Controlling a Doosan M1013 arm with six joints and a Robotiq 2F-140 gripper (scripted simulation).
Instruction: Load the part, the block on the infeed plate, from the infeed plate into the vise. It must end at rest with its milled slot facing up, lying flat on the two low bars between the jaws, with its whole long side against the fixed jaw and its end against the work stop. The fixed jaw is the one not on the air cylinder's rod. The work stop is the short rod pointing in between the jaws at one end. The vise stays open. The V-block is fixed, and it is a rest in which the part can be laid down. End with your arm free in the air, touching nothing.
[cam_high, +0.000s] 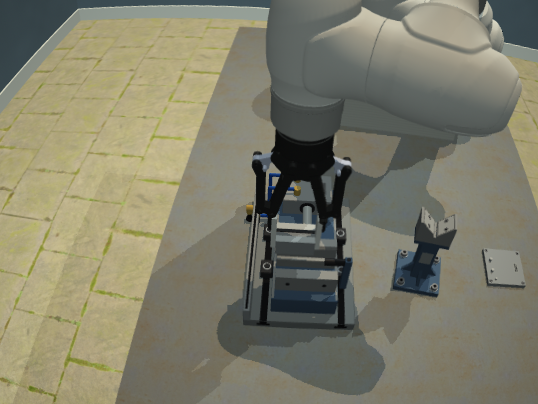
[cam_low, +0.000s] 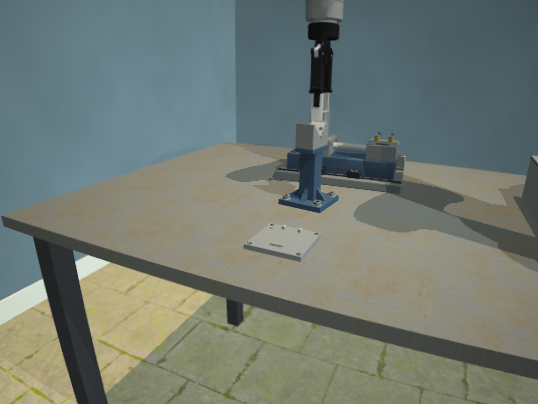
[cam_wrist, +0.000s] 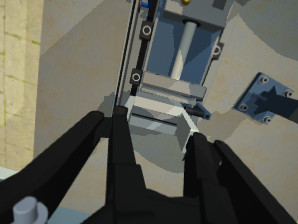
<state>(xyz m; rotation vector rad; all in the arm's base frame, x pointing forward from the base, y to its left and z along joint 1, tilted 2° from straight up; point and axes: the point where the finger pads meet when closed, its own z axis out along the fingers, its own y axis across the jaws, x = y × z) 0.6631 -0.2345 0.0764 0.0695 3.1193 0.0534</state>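
My gripper is now 20 mm above the part. Round my hand: work stop 70 mm to the left, 80 mm below; then moving jaw 30 mm behind, 20 mm to the left, 90 mm below; then fixed jaw 30 mm ahead, 20 mm to the left, 90 mm below.
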